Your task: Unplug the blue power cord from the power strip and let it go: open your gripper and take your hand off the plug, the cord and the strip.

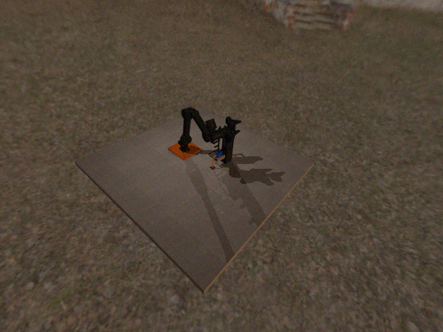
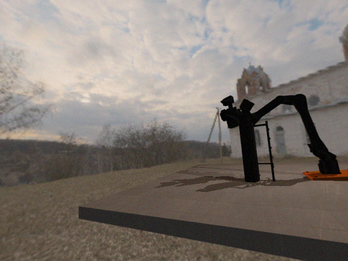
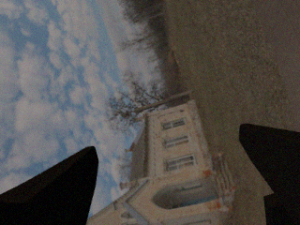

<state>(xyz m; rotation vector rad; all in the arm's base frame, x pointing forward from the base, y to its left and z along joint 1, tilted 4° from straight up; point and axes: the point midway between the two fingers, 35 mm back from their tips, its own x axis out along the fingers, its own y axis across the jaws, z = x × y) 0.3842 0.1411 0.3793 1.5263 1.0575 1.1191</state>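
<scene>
Right now the blue plug is 26 cm below my gripper tip, 12 cm behind it and 5 cm to the right of it. Round my gripper tip: black power strip 24 cm below, 11 cm behind, 2 cm to the left.
</scene>
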